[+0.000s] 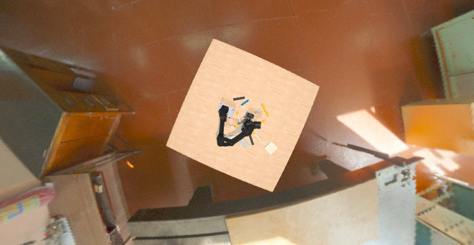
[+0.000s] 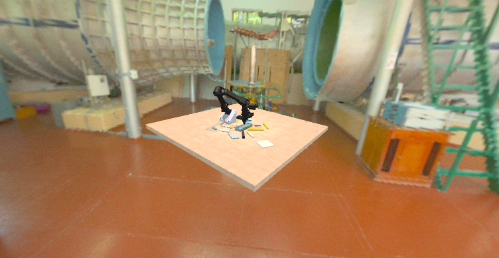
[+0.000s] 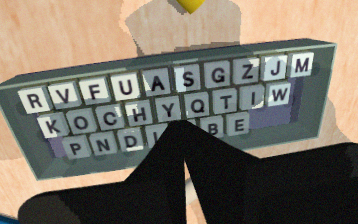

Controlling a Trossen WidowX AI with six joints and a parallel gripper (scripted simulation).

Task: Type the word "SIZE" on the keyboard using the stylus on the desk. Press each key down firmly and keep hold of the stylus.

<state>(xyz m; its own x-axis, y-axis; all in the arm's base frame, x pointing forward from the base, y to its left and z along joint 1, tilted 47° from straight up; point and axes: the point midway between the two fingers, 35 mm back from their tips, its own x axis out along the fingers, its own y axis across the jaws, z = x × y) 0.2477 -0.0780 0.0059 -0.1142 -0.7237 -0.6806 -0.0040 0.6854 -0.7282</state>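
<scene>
Now: gripper tip 5 cm to the left of the I key and 3 cm above it. Round my gripper tip: grey block 7 cm ahead, 14 cm to the left, 3 cm below; then blue stylus 11 cm behind, 16 cm to the left, 3 cm below; then Z key 2 cm ahead, 5 cm to the right, 3 cm below.
</scene>
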